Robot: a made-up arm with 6 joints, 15 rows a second.
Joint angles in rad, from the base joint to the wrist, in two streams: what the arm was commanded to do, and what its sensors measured. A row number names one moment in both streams.
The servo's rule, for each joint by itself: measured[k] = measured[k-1] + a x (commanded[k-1-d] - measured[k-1]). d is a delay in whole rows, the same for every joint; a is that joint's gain. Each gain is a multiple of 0.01, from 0.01 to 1. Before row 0 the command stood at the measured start. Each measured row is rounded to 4 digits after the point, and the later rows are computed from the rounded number. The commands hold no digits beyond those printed.
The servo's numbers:
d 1
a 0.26 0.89 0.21 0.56 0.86 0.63
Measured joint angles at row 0: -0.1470 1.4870 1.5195 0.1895 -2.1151 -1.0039
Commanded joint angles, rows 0 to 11: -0.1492 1.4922 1.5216 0.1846 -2.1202 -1.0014; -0.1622 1.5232 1.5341 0.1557 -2.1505 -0.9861; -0.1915 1.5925 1.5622 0.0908 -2.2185 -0.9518; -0.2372 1.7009 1.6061 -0.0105 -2.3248 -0.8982; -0.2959 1.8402 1.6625 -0.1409 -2.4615 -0.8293; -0.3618 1.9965 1.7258 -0.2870 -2.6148 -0.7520; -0.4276 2.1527 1.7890 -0.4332 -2.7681 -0.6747; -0.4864 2.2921 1.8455 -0.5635 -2.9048 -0.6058; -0.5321 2.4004 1.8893 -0.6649 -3.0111 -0.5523; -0.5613 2.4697 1.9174 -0.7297 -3.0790 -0.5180; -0.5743 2.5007 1.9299 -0.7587 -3.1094 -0.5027; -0.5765 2.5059 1.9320 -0.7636 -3.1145 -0.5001
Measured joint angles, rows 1 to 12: -0.1470 1.4870 1.5195 0.1895 -2.1151 -1.0039; -0.1476 1.4916 1.5199 0.1868 -2.1195 -1.0023; -0.1514 1.5197 1.5229 0.1694 -2.1462 -0.9921; -0.1618 1.5845 1.5312 0.1254 -2.2084 -0.9667; -0.1814 1.6881 1.5469 0.0493 -2.3085 -0.9235; -0.2112 1.8235 1.5712 -0.0572 -2.4401 -0.8642; -0.2504 1.9775 1.6037 -0.1859 -2.5903 -0.7935; -0.2965 2.1334 1.6426 -0.3244 -2.7432 -0.7187; -0.3459 2.2746 1.6852 -0.4583 -2.8822 -0.6476; -0.3943 2.3866 1.7281 -0.5740 -2.9931 -0.5876; -0.4377 2.4606 1.7679 -0.6612 -3.0670 -0.5438; -0.4732 2.4963 1.8019 -0.7158 -3.1035 -0.5179
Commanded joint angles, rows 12 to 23: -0.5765 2.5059 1.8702 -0.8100 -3.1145 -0.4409; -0.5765 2.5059 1.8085 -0.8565 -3.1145 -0.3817; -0.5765 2.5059 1.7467 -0.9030 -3.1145 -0.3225; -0.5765 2.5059 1.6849 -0.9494 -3.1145 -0.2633; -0.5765 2.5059 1.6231 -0.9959 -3.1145 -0.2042; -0.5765 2.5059 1.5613 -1.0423 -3.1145 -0.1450; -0.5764 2.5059 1.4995 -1.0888 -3.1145 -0.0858; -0.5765 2.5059 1.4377 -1.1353 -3.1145 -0.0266; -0.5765 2.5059 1.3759 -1.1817 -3.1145 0.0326; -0.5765 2.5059 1.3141 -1.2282 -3.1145 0.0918; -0.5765 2.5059 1.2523 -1.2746 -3.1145 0.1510; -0.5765 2.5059 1.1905 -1.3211 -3.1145 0.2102
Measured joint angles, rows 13 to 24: -0.5001 2.5048 1.8292 -0.7426 -3.1130 -0.5067; -0.5200 2.5058 1.8378 -0.7803 -3.1143 -0.4652; -0.5347 2.5059 1.8316 -0.8230 -3.1145 -0.4126; -0.5456 2.5059 1.8138 -0.8678 -3.1145 -0.3558; -0.5536 2.5059 1.7867 -0.9135 -3.1145 -0.2975; -0.5596 2.5059 1.7523 -0.9596 -3.1145 -0.2387; -0.5640 2.5059 1.7122 -1.0059 -3.1145 -0.1797; -0.5672 2.5059 1.6675 -1.0523 -3.1145 -0.1205; -0.5696 2.5059 1.6192 -1.0988 -3.1145 -0.0613; -0.5714 2.5059 1.5681 -1.1452 -3.1145 -0.0021; -0.5727 2.5059 1.5148 -1.1917 -3.1145 0.0571; -0.5737 2.5059 1.4597 -1.2381 -3.1145 0.1163
